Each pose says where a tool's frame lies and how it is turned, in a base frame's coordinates. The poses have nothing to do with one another.
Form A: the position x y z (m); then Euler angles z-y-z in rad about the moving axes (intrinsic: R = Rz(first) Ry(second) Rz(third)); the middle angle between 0 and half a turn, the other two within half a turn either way.
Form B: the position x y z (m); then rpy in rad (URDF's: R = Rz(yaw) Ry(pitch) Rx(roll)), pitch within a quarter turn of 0, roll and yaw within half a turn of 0. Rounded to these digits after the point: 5 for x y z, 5 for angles.
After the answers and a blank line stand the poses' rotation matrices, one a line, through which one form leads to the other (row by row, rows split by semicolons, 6 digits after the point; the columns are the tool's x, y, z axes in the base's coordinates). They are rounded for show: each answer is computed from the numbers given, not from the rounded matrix.
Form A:
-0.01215, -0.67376, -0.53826, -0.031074, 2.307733, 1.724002
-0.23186, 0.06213, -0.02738, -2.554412, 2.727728, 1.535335
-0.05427, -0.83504, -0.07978, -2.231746, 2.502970, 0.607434
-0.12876, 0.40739, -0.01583, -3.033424, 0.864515, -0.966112
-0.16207, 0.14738, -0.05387, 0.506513, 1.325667, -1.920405
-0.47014, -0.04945, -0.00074, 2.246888, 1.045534, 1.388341
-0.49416, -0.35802, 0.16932, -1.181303, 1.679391, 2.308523
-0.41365, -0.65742, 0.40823, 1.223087, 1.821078, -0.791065
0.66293, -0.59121, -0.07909, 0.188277, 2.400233, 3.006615
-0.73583, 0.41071, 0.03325, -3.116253, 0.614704, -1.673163
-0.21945, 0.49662, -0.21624, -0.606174, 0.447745, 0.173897
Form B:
-0.01215, -0.67376, -0.53826, 2.31360, -0.11325, 1.43632
-0.23186, 0.06213, -0.02738, 2.72796, 0.01426, -0.95115
-0.05427, -0.83504, -0.07978, 2.74079, 0.51147, 0.19629
-0.12876, 0.40739, -0.01583, -0.76726, 0.44727, 2.10056
-0.16207, 0.14738, -0.05387, -1.31057, -0.33873, -1.15253
-0.47014, -0.04945, -0.00074, 1.03824, 0.15764, -2.55776
-0.49416, -0.35802, 0.16932, 1.71707, -0.73239, 0.29130
-0.41365, -0.65742, 0.40823, -1.91591, 0.74938, -0.58787
0.66293, -0.59121, -0.07909, 3.01900, -0.73306, 0.37036
-0.73583, 0.41071, 0.03325, -0.61223, -0.05897, 1.51241
-0.21945, 0.49662, -0.21624, 0.08291, 0.44051, -0.41370

0.133211 0.659089 0.740173; 0.984624 -0.173168 -0.023008; 0.113010 0.731857 -0.672023
0.580691 -0.742099 -0.334793; -0.813999 -0.536439 -0.222798; -0.014258 0.401898 -0.915573
0.855280 0.366876 -0.365920; 0.170076 -0.865822 -0.470559; -0.489459 0.340226 -0.802918
-0.455622 -0.469433 -0.756334; 0.778041 -0.622821 -0.082132; -0.432506 -0.625880 0.649009
0.383095 0.365546 0.848301; -0.861871 -0.188912 0.470628; 0.332291 -0.911421 0.242682
-0.824010 0.167036 -0.541393; -0.544393 -0.498182 0.674871; -0.156985 0.850831 0.501440
0.712256 -0.591776 0.377483; 0.213554 -0.329597 -0.919652; 0.668645 0.735640 -0.108381
0.609210 -0.721026 0.330128; -0.406022 0.073990 0.910863; -0.681182 -0.688946 -0.247677
0.692741 0.282961 0.663358; 0.268979 -0.954817 0.126392; 0.669149 0.090873 -0.737551
0.058251 -0.814996 -0.576532; 0.996561 0.081565 -0.014612; 0.058934 -0.573698 0.816944
0.828224 0.432956 0.355800; -0.363626 0.898297 -0.246654; -0.426404 0.074907 0.901426

